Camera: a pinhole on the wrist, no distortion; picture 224 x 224 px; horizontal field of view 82.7 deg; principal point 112.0 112.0 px. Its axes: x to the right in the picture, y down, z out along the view. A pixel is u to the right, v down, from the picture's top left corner.
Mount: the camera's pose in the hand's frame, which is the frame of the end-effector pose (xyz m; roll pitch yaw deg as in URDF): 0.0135 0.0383 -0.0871 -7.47 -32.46 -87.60
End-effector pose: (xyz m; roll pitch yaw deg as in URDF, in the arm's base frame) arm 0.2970 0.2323 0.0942 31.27 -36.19 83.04
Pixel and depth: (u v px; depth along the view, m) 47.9 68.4 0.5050
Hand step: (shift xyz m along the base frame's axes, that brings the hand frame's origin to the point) -0.3805 -0.3195 0.3051
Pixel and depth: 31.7 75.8 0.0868
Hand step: -0.1358 -0.0061 0.0247
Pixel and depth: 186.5 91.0 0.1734
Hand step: 0.0119 -0.0687 0.1036
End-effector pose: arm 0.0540 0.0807 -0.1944 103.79 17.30 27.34
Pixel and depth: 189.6 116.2 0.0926
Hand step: 0.0467 -0.0089 0.0243
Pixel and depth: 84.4 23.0 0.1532
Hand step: 0.0031 -0.0774 0.1557
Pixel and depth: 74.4 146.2 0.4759
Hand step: 0.3929 -0.1488 0.2731
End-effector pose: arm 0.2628 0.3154 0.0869 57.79 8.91 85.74
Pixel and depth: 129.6 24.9 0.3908
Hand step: 0.1285 -0.1636 0.3650
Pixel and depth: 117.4 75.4 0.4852
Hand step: 0.1391 -0.0158 0.4316
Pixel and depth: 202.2 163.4 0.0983
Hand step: 0.0125 0.0709 0.0307
